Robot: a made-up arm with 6 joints.
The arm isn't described. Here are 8 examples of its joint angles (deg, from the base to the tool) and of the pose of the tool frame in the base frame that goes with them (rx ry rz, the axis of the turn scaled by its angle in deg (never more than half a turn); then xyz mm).
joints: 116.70 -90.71 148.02 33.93 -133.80 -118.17
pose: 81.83 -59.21 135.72 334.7 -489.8 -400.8
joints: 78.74 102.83 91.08 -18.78 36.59 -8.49
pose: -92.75 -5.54 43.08 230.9 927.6 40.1
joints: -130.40 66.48 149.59 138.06 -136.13 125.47
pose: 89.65 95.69 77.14 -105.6 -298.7 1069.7
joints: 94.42 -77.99 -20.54 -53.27 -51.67 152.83
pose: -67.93 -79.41 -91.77 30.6 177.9 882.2
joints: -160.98 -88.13 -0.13 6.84 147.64 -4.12
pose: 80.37 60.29 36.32 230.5 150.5 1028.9
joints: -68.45 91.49 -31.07 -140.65 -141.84 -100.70
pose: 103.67 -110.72 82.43 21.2 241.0 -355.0
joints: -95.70 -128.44 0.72 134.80 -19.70 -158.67
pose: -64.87 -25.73 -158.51 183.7 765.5 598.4
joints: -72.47 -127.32 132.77 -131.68 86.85 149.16
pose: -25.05 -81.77 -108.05 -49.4 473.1 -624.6
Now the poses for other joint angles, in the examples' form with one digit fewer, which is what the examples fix.
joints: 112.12 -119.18 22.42 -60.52 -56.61 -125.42
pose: 0.7 74.7 -126.5 349 -682 674
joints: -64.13 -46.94 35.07 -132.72 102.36 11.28
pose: 54.7 -23.2 -52.2 26 99 1184
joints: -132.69 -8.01 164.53 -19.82 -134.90 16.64
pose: 14.4 -128.7 76.6 476 609 641
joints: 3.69 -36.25 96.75 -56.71 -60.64 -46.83
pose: -88.5 -37.5 20.4 -636 -93 1084
